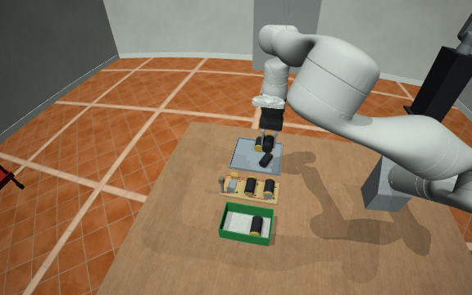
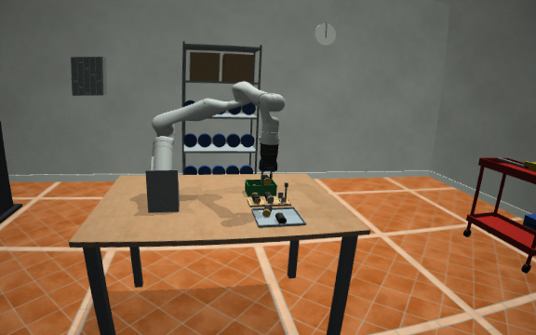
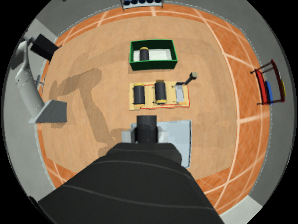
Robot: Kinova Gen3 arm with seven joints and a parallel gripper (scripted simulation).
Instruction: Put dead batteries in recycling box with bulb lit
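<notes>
Now: the green recycling box 3 cm ahead of my hand, 24 cm to the left of it and 14 cm below it. Round my hand: grey tray 4 cm ahead, 8 cm to the right, 15 cm below.
</notes>
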